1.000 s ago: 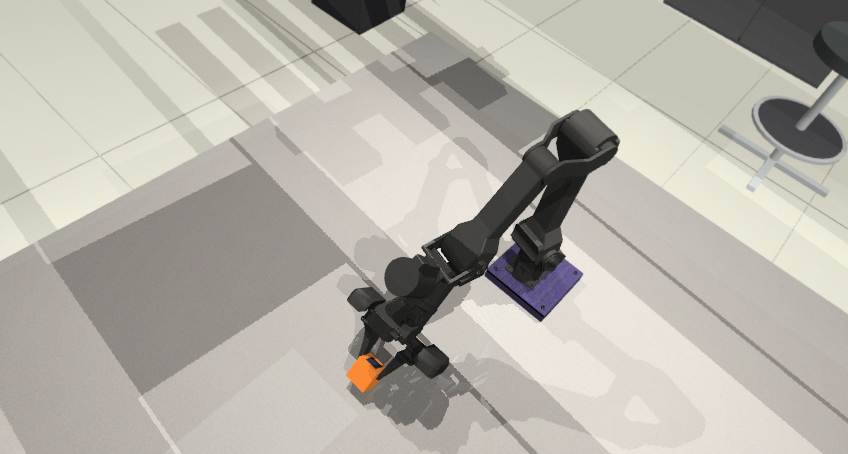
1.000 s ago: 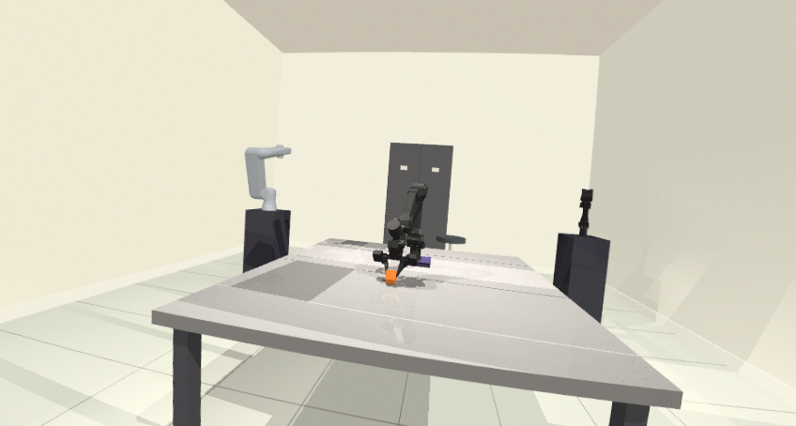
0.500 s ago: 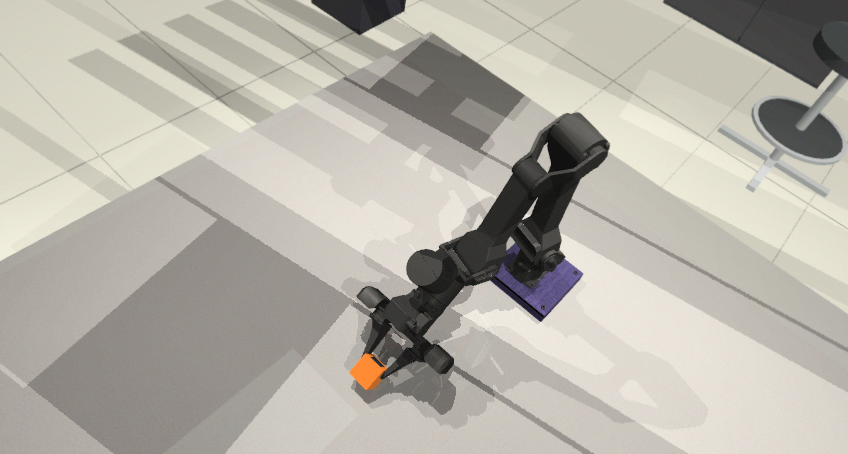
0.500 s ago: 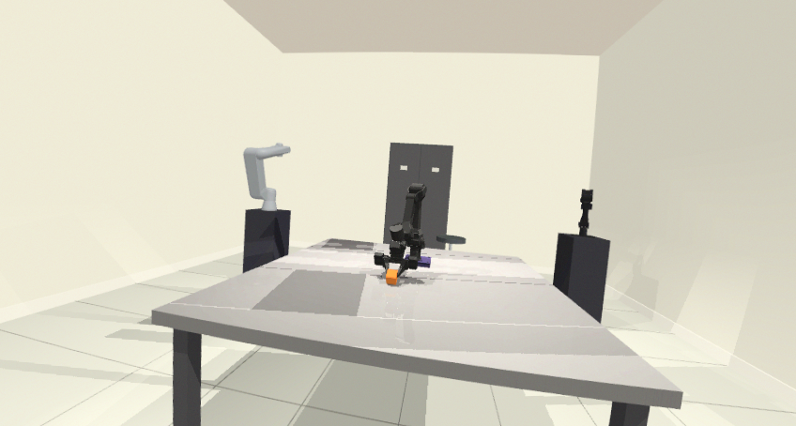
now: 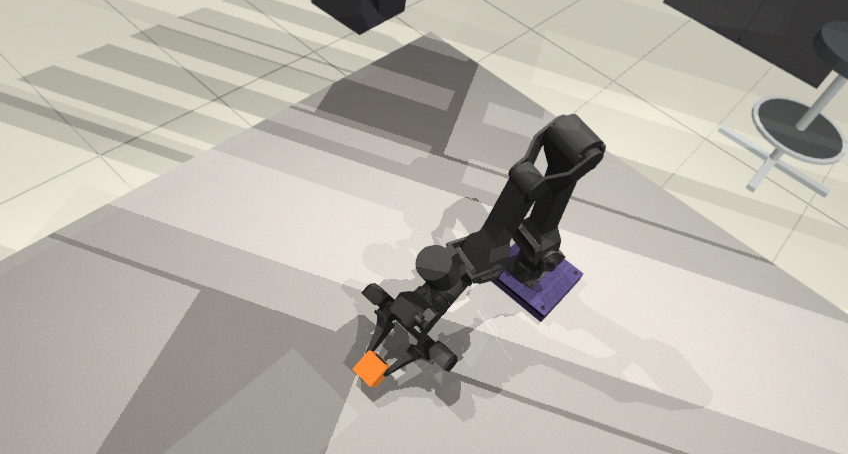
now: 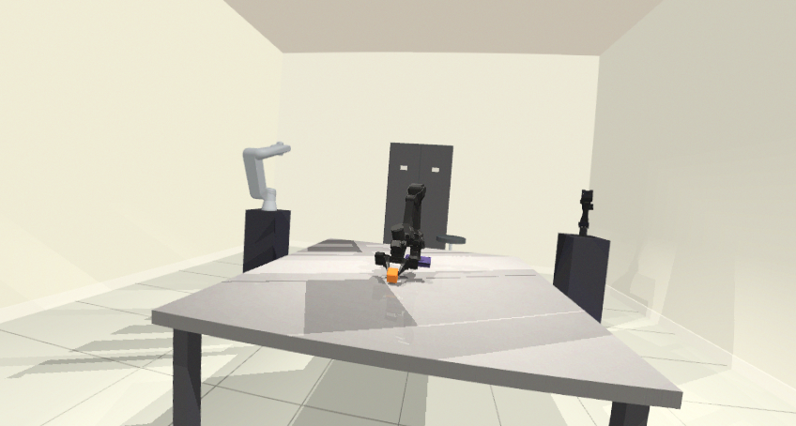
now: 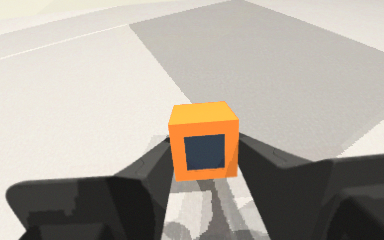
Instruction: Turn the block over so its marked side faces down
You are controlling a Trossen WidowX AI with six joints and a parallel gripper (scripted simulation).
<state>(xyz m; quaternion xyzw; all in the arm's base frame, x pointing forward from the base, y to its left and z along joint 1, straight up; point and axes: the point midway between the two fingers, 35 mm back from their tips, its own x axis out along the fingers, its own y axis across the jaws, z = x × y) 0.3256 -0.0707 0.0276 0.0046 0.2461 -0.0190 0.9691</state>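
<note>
The orange block lies right at my gripper tip.
</note>
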